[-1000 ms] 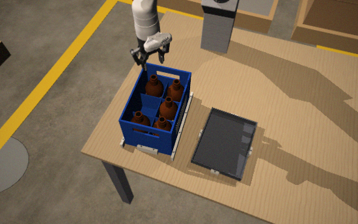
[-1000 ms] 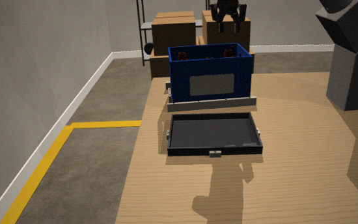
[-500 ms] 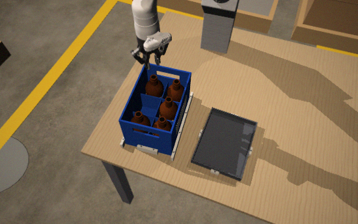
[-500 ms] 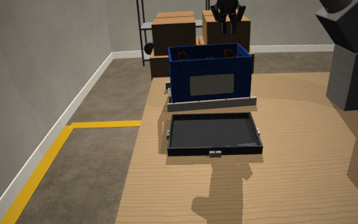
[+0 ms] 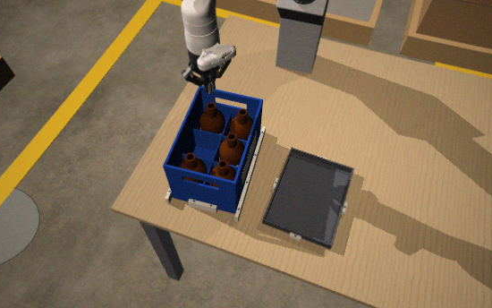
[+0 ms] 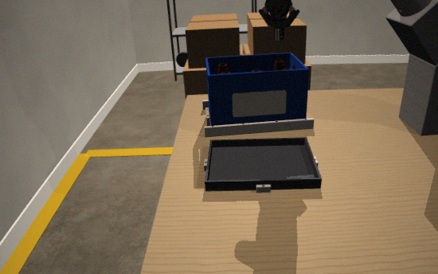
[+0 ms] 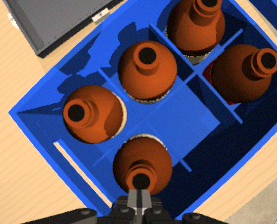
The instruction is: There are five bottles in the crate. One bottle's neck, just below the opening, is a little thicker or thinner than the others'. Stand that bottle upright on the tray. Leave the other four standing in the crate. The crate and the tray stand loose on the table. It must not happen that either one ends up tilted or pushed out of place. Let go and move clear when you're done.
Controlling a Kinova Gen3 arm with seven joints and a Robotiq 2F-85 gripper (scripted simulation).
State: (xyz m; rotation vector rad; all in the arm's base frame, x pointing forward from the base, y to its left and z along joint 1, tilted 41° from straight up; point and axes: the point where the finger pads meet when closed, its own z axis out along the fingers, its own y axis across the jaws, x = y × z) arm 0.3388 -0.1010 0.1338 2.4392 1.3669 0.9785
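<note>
My hand is 7 cm short of the blue crate, 6 cm to the right of it and 16 cm above it. Also, from my hand: dark grey tray: 2 cm ahead, 34 cm to the left, 23 cm below.
</note>
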